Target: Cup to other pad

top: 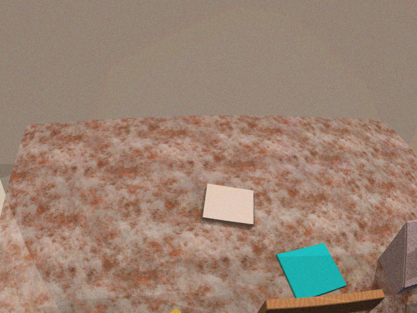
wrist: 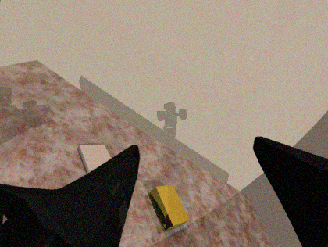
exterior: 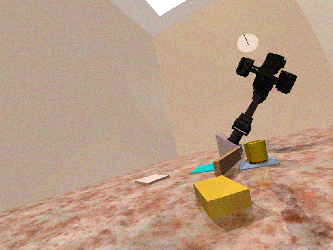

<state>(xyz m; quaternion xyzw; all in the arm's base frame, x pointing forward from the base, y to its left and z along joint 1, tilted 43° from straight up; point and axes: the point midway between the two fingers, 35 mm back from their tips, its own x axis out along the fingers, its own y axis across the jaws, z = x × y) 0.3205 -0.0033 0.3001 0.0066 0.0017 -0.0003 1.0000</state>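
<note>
My gripper tip is 90 mm past the yellow cup, 100 mm to the left of it and 240 mm above it. Also, from my gripper tip: wooden bar: 100 mm behind, 190 mm to the right, 260 mm below; then teal pad: 110 mm behind, 280 mm to the right, 280 mm below; then blue pad: 80 mm behind, 100 mm to the right, 280 mm below.
</note>
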